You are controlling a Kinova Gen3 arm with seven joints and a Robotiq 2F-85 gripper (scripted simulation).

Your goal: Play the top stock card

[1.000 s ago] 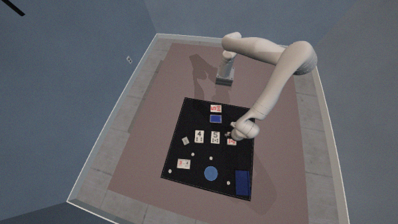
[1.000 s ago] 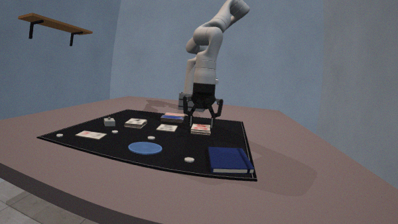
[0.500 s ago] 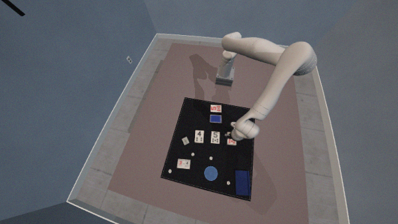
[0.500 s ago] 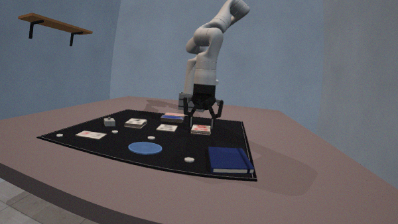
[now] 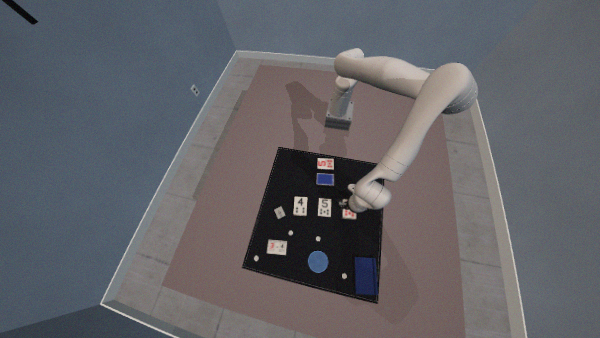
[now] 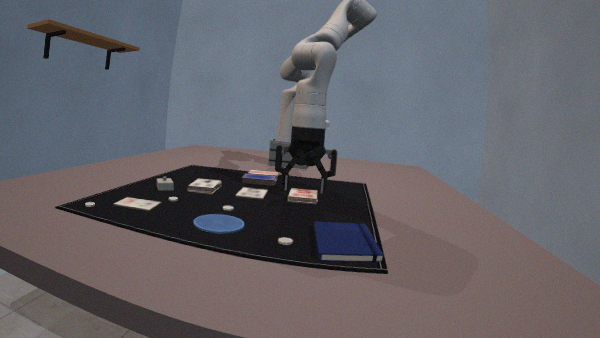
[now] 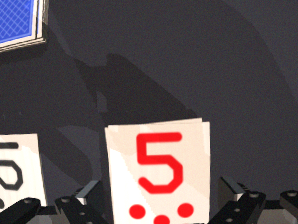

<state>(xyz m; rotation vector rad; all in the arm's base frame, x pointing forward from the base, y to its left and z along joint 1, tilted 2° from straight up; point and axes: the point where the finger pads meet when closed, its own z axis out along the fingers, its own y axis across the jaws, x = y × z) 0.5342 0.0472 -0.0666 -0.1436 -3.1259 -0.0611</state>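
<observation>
The black mat is 14 cm to the right of my hand, 4 cm below it and 2 cm ahead of it. From my hand the other things lie so: blue disc: 24 cm ahead, 15 cm to the right, 2 cm below; grey block: 34 cm to the right, 3 cm ahead, 1 cm below; blue book: 28 cm ahead, 5 cm to the left, 2 cm below.
</observation>
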